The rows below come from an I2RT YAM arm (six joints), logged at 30 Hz.
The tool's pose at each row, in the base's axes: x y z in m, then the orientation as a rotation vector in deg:
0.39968 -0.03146 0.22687 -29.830 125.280 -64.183
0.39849 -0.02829 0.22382 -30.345 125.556 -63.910
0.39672 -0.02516 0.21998 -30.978 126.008 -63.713
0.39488 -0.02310 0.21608 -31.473 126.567 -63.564
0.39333 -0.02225 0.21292 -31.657 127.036 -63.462
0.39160 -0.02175 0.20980 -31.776 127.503 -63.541
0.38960 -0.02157 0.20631 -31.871 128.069 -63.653
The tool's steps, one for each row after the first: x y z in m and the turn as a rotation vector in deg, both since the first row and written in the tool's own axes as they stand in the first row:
0.00006 0.00437 -0.00128 -0.416 0.010 -0.295
0.00083 0.00941 -0.00258 -0.902 0.178 -0.727
0.00231 0.01390 -0.00328 -1.371 0.482 -1.098
0.00404 0.01708 -0.00341 -1.690 0.789 -1.257
0.00608 0.02005 -0.00348 -1.889 1.185 -1.439
0.00865 0.02315 -0.00338 -2.108 1.681 -1.633

